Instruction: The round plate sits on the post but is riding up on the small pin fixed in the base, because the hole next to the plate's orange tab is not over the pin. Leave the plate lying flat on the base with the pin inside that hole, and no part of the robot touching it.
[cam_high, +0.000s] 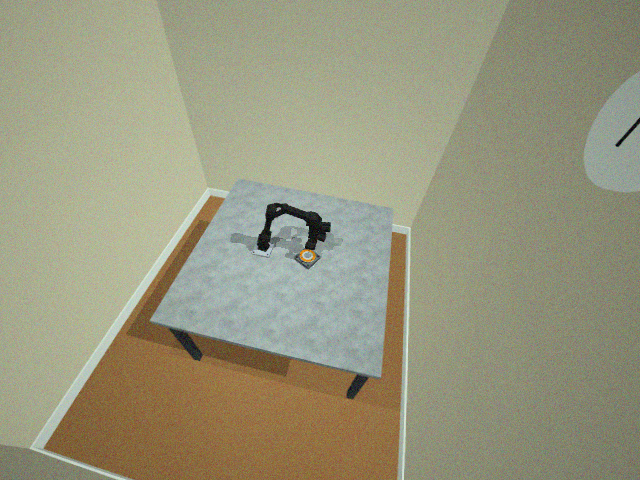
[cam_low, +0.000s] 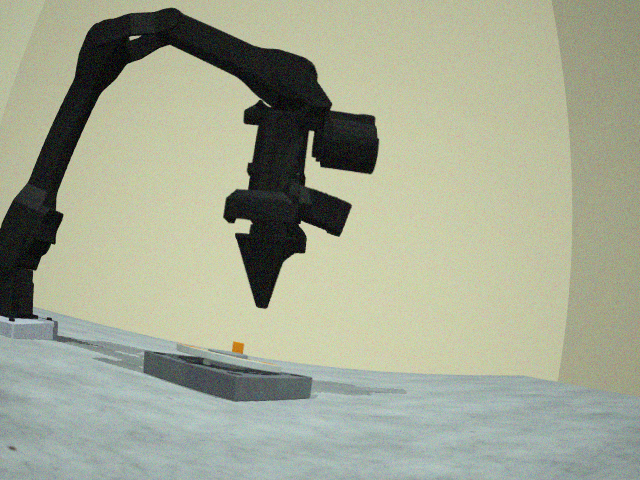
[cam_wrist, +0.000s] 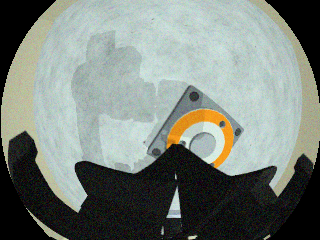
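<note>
Right now the round plate is 2 cm behind my gripper tip, 3 cm to the right of it and 5 cm below it. The rest, counted from my gripper tip: base (1 cm behind, 5 cm to the right, 7 cm below).
</note>
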